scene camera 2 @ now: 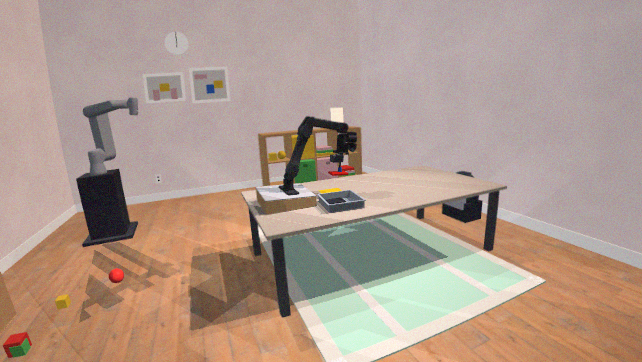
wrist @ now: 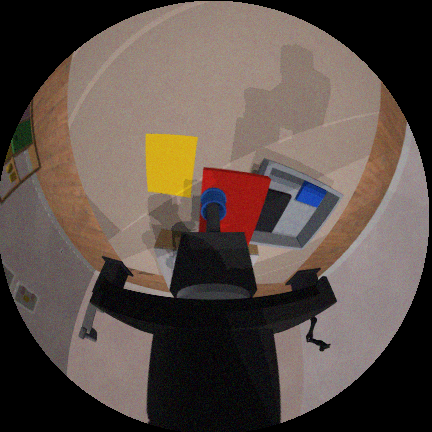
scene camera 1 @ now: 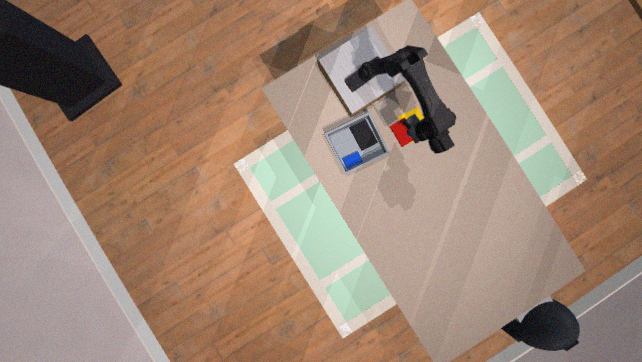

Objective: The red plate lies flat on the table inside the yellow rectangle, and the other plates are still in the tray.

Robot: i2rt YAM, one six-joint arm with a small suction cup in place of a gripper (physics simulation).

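Pixels of known places: hand, tool point: point(wrist: 212, 194); arm's base, link origin: point(scene camera 2: 288, 190) point(scene camera 1: 364, 74).
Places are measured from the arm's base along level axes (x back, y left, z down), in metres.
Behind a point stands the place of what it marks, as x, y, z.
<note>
My gripper, a blue suction cup point(scene camera 2: 339, 169) point(wrist: 213, 204) {-0.354, -0.022, -0.067}, is shut on the red plate point(scene camera 1: 401, 134) {-0.336, -0.058, -0.076} point(scene camera 2: 338, 173) {-0.319, -0.071, -0.077} point(wrist: 242, 200) {-0.354, -0.057, -0.075} and holds it roughly level above the table. In the wrist view, the cup sits near the plate's left edge. The yellow rectangle point(scene camera 1: 411, 113) {-0.281, 0.108, 0.079} point(scene camera 2: 330, 191) point(wrist: 171, 165) {-0.340, 0.078, 0.079} lies on the table, left of the plate in the wrist view; the arm partly covers it in scene camera 1. The grey tray point(scene camera 1: 367, 162) {-0.352, -0.234, 0.030} point(scene camera 2: 345, 206) {-0.216, -0.331, 0.054} point(wrist: 322, 218) {-0.247, -0.334, 0.038} holds a black plate point(scene camera 1: 364, 134) {-0.229, -0.156, 0.067} point(scene camera 2: 339, 200) {-0.262, -0.177, 0.067} point(wrist: 275, 210) {-0.240, -0.183, 0.067} and a blue plate point(scene camera 1: 352, 160) {-0.301, -0.282, 0.067} point(wrist: 311, 194) {-0.301, -0.277, 0.067}. The blue plate does not show in scene camera 2.
The arm stands on a low white-topped box point(scene camera 1: 340, 75) {0.065, -0.098, 0.001} point(scene camera 2: 285, 203) {0.074, -0.148, 0.032} at one end of the table point(scene camera 1: 450, 225) {-0.859, -0.068, 0.080} point(scene camera 2: 425, 187) {-0.923, -0.230, 0.080}, beside the tray. A wooden shelf unit point(scene camera 2: 263, 160) stands beyond the table.
</note>
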